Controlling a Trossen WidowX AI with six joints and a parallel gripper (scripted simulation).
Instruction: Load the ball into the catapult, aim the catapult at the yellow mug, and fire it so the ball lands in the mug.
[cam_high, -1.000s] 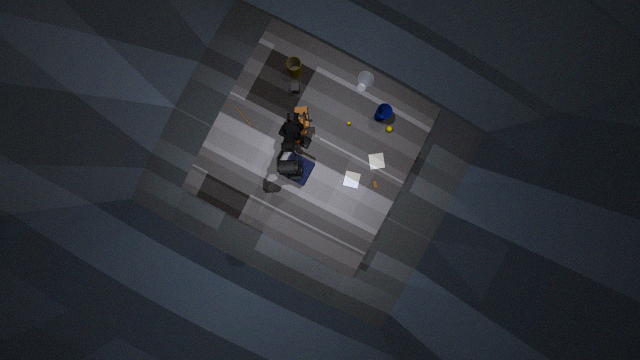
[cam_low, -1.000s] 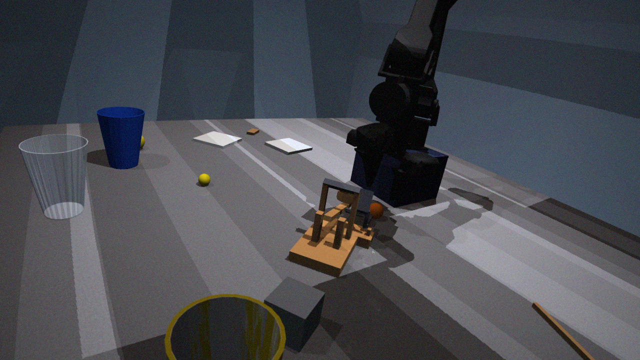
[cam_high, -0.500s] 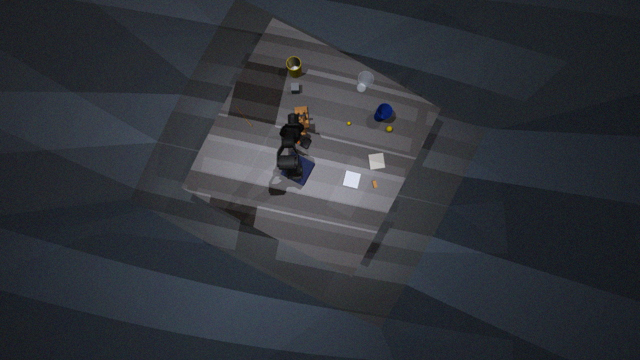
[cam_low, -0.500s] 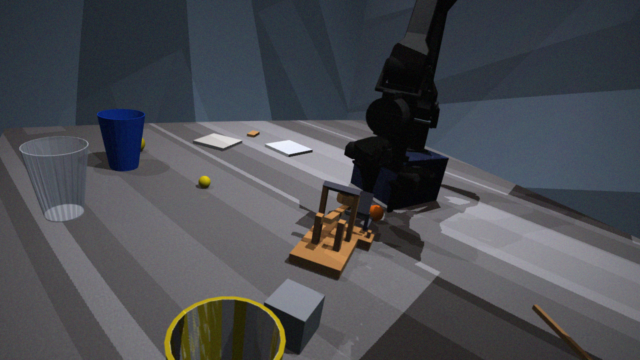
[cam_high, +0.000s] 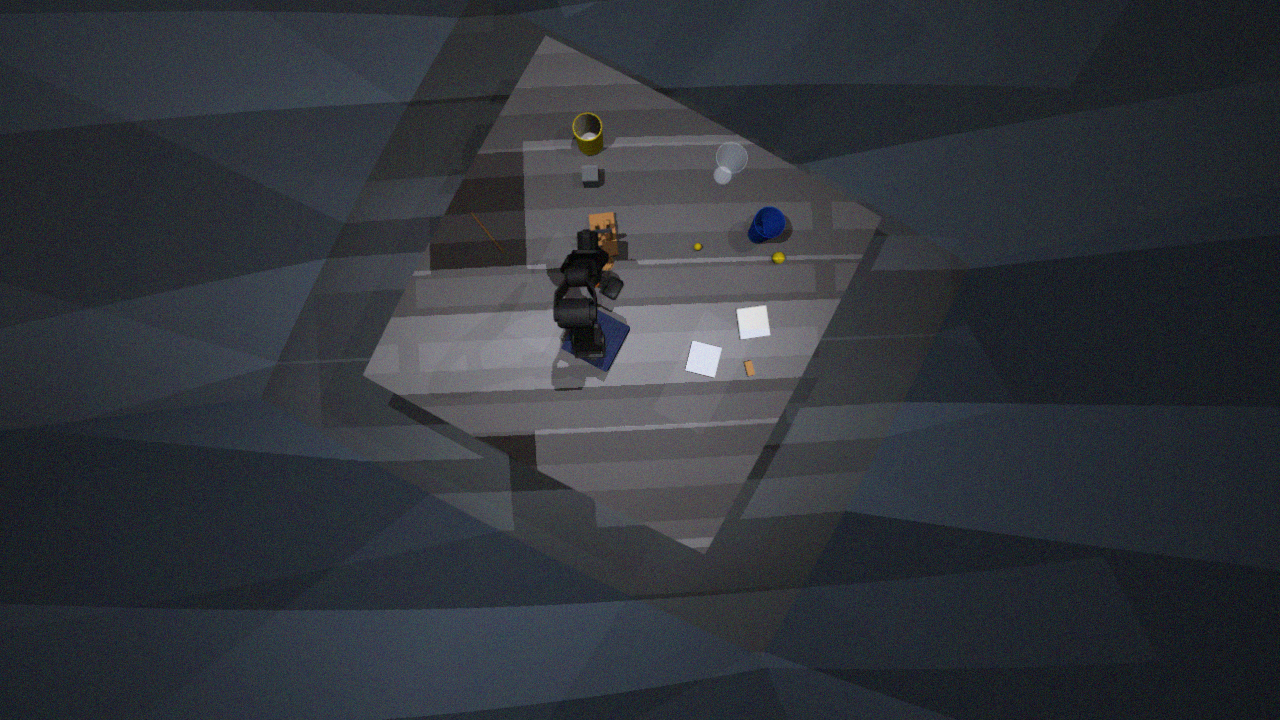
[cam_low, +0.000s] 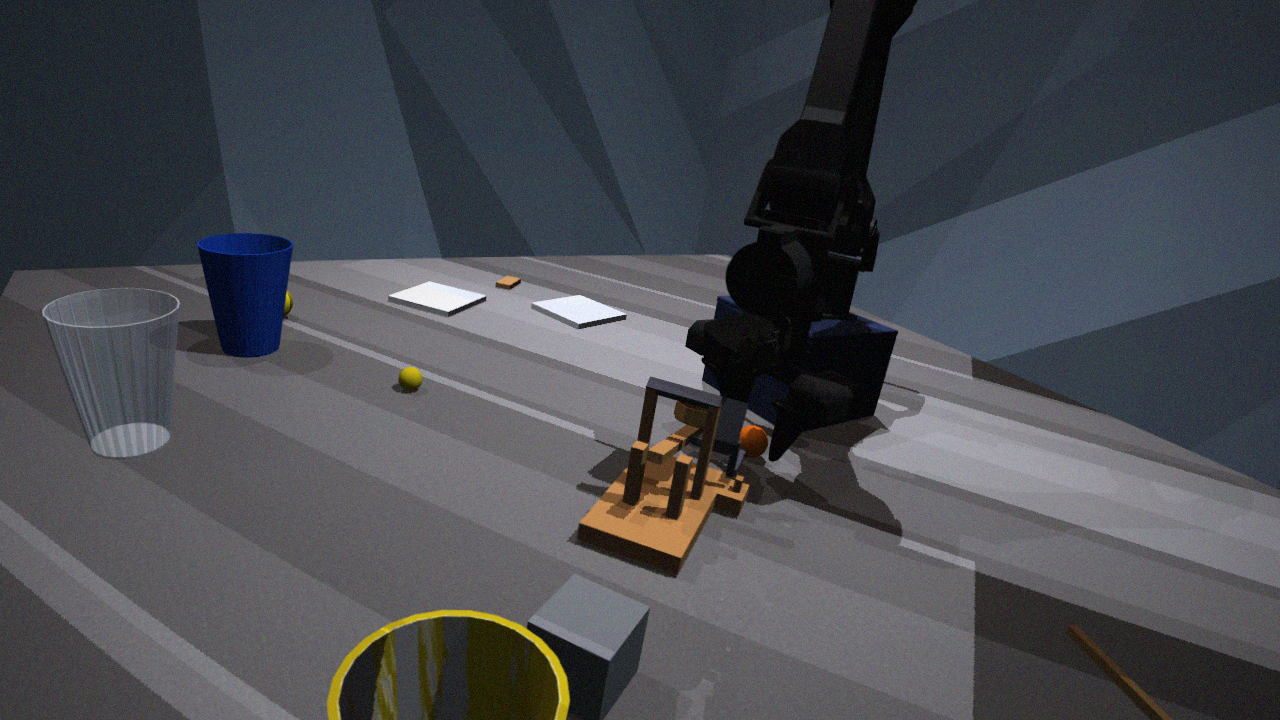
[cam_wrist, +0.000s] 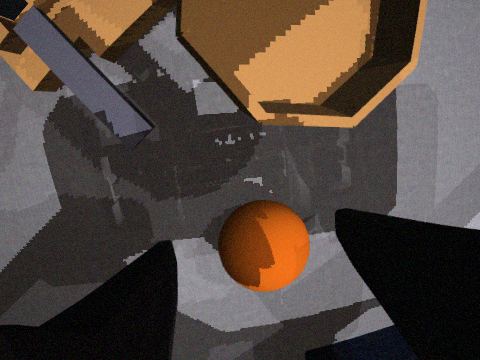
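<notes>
The wooden catapult is 10 cm ahead of my gripper tip, 5 cm to the left of it and 4 cm above it. From my gripper tip the other things lie so: grey cube: 26 cm ahead, 22 cm to the left, 1 cm above; then orange ball: right at my gripper tip; then wooden stick: 38 cm to the left, 9 cm behind, 1 cm below.
</notes>
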